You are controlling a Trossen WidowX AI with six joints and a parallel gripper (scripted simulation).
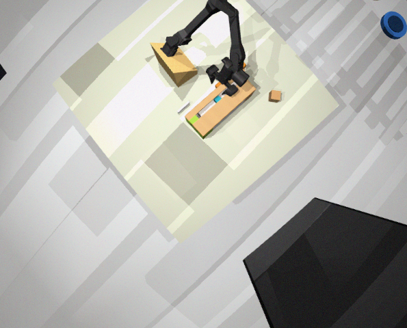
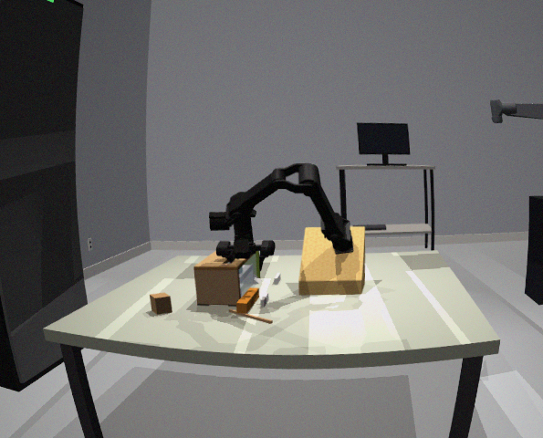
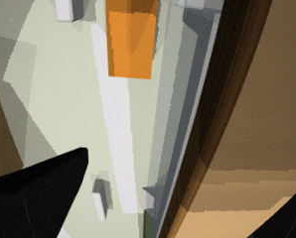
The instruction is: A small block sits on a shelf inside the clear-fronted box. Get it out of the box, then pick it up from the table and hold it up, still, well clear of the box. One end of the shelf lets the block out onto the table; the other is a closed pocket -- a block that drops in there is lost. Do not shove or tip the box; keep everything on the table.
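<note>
Right now the teal block is 5 cm ahead of my gripper tip and 4 cm to the right of it. The rest, counted from my gripper tip: orange bar: 13 cm to the left, 7 cm below, 2 cm behind; then thin stick: 26 cm to the left, 8 cm below, 5 cm behind; then brown cube: 24 cm to the left, 24 cm ahead, 6 cm below.
</note>
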